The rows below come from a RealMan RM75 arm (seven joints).
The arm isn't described. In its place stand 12 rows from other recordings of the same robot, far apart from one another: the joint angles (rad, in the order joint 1, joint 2, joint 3, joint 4, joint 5, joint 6, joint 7), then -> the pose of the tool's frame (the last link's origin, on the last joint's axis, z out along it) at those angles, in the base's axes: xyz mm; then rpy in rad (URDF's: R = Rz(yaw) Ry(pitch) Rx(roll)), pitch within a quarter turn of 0, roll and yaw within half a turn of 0.
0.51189 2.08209 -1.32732 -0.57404 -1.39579 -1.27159 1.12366 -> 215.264, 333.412, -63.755, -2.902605, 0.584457, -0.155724
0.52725 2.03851 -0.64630 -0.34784 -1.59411 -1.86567 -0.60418 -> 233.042, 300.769, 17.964, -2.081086, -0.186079, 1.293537
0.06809 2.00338 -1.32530 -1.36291 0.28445 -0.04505 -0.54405 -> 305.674, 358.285, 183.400, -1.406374, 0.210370, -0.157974
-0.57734 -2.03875 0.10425 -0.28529 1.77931 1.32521 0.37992 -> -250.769, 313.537, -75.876, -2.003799, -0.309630, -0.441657
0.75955 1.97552 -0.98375 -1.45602 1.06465 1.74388 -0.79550 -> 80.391, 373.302, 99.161, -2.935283, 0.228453, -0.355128
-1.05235 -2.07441 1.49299 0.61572 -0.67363 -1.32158 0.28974 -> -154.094, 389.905, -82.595, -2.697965, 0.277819, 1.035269
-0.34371 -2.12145 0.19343 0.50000 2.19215 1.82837 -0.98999 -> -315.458, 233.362, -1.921, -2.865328, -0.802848, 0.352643
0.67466 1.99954 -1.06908 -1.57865 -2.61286 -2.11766 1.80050 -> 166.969, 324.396, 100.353, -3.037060, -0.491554, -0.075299
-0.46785 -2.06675 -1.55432 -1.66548 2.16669 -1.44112 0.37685 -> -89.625, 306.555, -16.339, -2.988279, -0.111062, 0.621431
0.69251 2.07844 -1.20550 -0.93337 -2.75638 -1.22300 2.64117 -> 252.530, 395.161, -7.743, -2.505252, -0.039248, -0.997935
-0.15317 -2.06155 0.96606 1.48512 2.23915 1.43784 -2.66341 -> -295.145, 293.701, 98.460, -2.784088, -0.508355, 1.250976
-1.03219 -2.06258 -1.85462 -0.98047 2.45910 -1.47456 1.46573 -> -77.308, 410.881, -28.733, -3.070965, 0.322899, -0.295763
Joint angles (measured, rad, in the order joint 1, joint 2, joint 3, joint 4, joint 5, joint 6, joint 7), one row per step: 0.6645 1.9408 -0.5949 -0.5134 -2.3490 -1.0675 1.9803; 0.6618 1.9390 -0.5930 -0.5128 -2.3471 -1.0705 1.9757; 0.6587 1.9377 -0.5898 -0.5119 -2.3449 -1.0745 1.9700; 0.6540 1.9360 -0.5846 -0.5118 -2.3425 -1.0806 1.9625; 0.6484 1.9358 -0.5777 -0.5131 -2.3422 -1.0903 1.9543; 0.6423 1.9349 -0.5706 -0.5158 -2.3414 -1.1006 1.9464; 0.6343 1.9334 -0.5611 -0.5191 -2.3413 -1.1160 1.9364; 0.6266 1.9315 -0.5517 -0.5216 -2.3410 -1.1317 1.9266; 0.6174 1.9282 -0.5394 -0.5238 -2.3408 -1.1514 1.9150; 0.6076 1.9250 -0.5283 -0.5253 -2.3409 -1.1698 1.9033; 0.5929 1.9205 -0.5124 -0.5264 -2.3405 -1.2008 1.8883; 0.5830 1.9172 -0.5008 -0.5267 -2.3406 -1.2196 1.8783; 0.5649 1.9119 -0.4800 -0.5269 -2.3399 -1.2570 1.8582; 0.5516 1.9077 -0.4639 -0.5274 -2.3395 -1.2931 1.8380; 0.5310 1.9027 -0.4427 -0.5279 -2.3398 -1.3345 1.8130; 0.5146 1.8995 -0.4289 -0.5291 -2.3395 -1.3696 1.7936; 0.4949 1.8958 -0.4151 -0.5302 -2.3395 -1.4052 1.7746; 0.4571 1.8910 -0.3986 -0.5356 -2.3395 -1.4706 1.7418; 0.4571 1.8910 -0.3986 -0.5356 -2.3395 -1.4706 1.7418
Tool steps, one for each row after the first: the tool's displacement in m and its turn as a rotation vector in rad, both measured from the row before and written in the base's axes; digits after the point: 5 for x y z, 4 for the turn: 0.00101 -0.00085 0.00079 0.0002 0.0006 0.0009; 0.00103 -0.00112 0.00053 -0.0001 0.0021 0.0011; 0.00151 -0.00162 0.00098 0.0004 0.0028 0.0012; 0.00147 -0.00233 0.00041 -0.0024 0.0042 0.0018; 0.00156 -0.00224 0.00111 -0.0009 0.0039 0.0020; 0.00201 -0.00318 0.00142 -0.0029 0.0056 0.0027; 0.00193 -0.00318 0.00142 -0.0032 0.0061 0.0027; 0.00242 -0.00388 0.00208 -0.0034 0.0080 0.0028; 0.00272 -0.00417 0.00184 -0.0038 0.0069 0.0022; 0.00355 -0.00674 0.00211 -0.0085 0.0148 0.0024; 0.00262 -0.00443 0.00169 -0.0035 0.0091 0.0006; 0.00408 -0.00846 0.00253 -0.0083 0.0189 0.0043; 0.00200 -0.00689 0.00176 -0.0106 0.0164 0.0112; 0.00406 -0.00986 0.00247 -0.0093 0.0189 0.0088; 0.00250 -0.00807 0.00149 -0.0098 0.0159 0.0094; 0.00341 -0.00936 0.00177 -0.0093 0.0161 0.0064; 0.00557 -0.01797 0.00245 -0.0213 0.0266 0.0134; 0.00000 0.00000 0.00000 0.0000 0.0000 0.0000
